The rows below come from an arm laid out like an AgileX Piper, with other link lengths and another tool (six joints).
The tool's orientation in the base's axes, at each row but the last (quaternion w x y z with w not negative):
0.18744 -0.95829 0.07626 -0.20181
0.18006 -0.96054 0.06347 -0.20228
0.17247 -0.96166 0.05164 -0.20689
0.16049 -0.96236 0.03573 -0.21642
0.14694 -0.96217 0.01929 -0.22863
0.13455 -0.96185 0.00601 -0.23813
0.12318 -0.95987 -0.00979 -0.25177
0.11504 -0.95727 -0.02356 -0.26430
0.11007 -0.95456 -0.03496 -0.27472
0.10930 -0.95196 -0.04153 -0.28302
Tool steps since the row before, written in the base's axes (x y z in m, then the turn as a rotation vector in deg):
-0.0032 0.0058 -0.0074 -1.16 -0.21 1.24
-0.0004 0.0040 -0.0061 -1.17 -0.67 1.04
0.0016 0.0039 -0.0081 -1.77 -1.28 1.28
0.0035 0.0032 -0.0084 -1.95 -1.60 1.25
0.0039 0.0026 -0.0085 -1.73 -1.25 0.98
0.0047 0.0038 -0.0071 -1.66 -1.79 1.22
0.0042 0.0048 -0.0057 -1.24 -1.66 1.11
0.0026 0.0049 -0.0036 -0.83 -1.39 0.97
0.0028 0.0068 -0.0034 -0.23 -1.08 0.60
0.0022 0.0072 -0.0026 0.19 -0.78 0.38
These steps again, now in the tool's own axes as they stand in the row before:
-0.0068 -0.0022 0.0069 -0.56 -0.21 -1.60
-0.0034 -0.0014 0.0063 -0.55 0.29 -1.58
-0.0023 -0.0008 0.0088 -0.90 0.79 -2.23
-0.0007 -0.0003 0.0096 -1.03 1.11 -2.37
-0.0005 0.0001 0.0097 -0.99 0.86 -1.95
0.0006 -0.0016 0.0092 -0.78 1.32 -2.26
0.0007 -0.0030 0.0080 -0.47 1.25 -1.93
0.0003 -0.0037 0.0054 -0.20 1.06 -1.55
0.0006 -0.0056 0.0058 0.12 0.91 -0.86
0.0005 -0.0062 0.0050 0.35 0.72 -0.39

